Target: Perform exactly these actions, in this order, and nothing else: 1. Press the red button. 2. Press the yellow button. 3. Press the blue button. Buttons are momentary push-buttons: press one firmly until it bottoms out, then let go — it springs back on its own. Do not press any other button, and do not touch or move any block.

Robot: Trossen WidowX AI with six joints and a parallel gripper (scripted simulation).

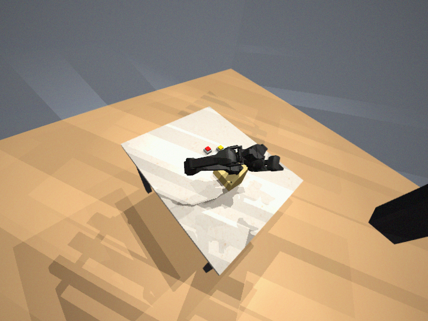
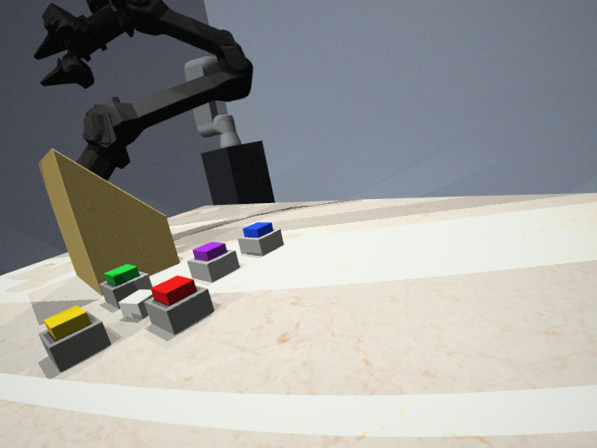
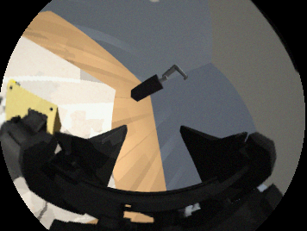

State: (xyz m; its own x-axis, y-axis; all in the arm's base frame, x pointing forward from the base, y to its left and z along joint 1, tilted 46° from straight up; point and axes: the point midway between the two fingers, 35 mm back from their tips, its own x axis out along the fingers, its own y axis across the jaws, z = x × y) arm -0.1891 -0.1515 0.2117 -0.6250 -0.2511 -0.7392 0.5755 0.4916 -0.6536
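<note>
The red button lies 510 mm ahead of my gripper tip, 40 mm to the right of it and 370 mm below it. From my gripper tip the other things lie so: purple button: 440 mm ahead, 50 mm to the left, 370 mm below; then green button: 380 mm ahead, 50 mm to the right, 370 mm below; then blue button: 440 mm ahead, 140 mm to the left, 370 mm below.
</note>
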